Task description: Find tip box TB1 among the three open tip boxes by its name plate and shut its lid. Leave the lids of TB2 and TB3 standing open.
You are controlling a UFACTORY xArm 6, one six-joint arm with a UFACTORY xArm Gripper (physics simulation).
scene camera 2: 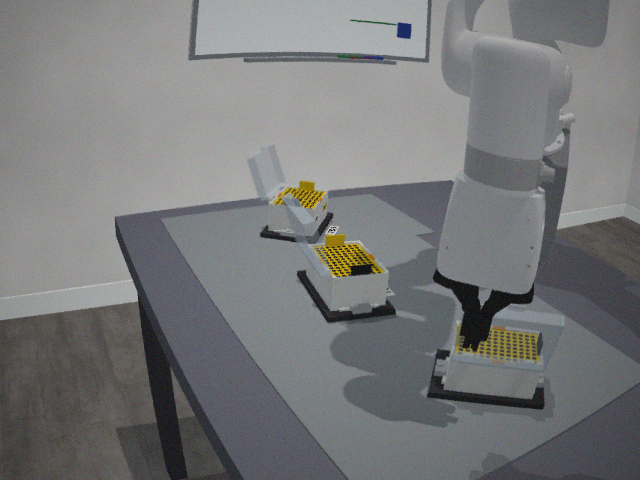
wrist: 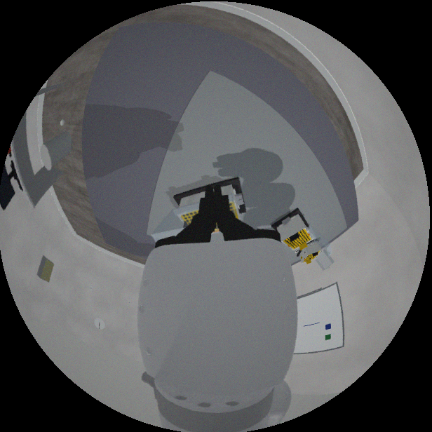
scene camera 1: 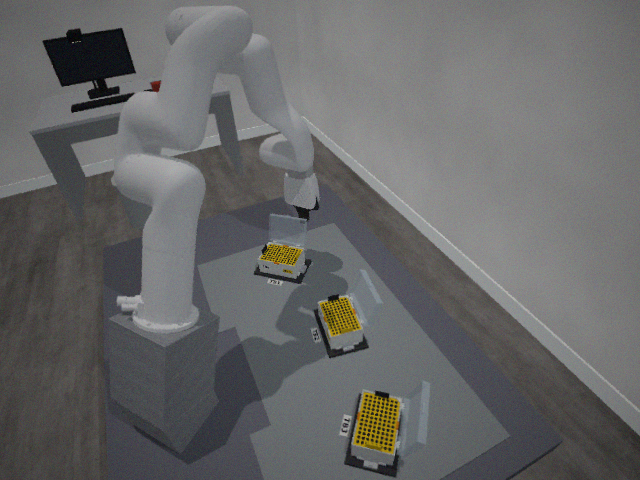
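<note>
Tip box TB1 has yellow tips; its name plate lies on the robot's side. Its clear lid stands upright. My gripper is shut and empty, at the outer side of the lid, near its top corner; whether it touches is not clear. TB2 and TB3 have open lids. The fingers hide part of TB1 in the wrist view.
The boxes stand on dark bases on a grey mat on the table. The robot's pedestal is at the left in scene camera 1. A desk with a monitor stands behind it. A whiteboard hangs on the wall.
</note>
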